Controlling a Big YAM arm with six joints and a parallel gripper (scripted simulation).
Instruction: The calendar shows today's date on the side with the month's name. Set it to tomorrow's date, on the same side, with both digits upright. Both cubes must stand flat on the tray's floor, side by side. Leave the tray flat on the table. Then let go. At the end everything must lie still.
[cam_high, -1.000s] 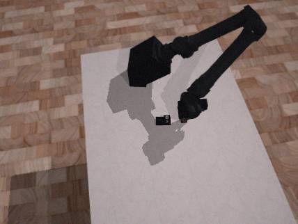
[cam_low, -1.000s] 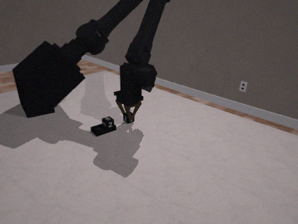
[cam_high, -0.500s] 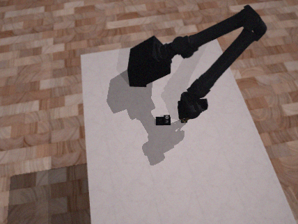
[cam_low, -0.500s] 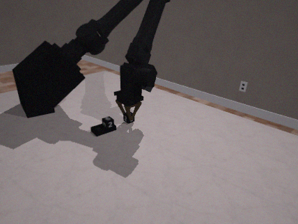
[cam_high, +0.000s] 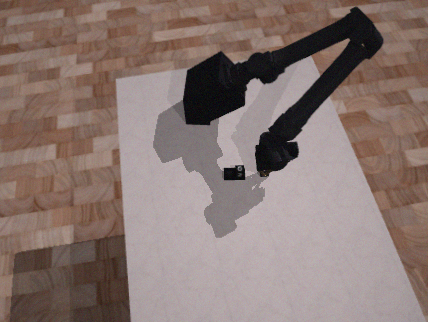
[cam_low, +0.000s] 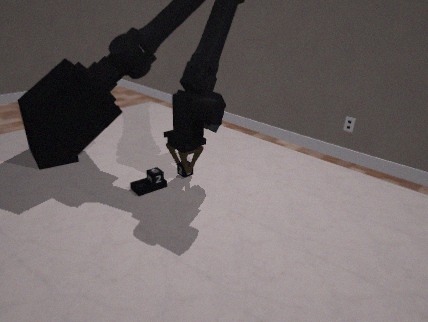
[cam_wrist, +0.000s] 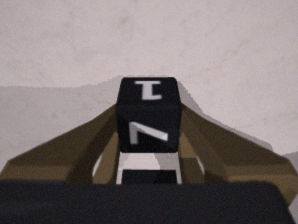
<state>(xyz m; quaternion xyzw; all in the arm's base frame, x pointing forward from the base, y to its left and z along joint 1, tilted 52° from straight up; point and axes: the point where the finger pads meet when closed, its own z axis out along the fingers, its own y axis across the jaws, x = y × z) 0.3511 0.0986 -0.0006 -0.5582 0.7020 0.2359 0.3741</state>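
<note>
The black digit cube lies right at my hand. The rest, counted from my hand: black tray: 11 cm to the right, 1 cm below, 1 cm behind.
</note>
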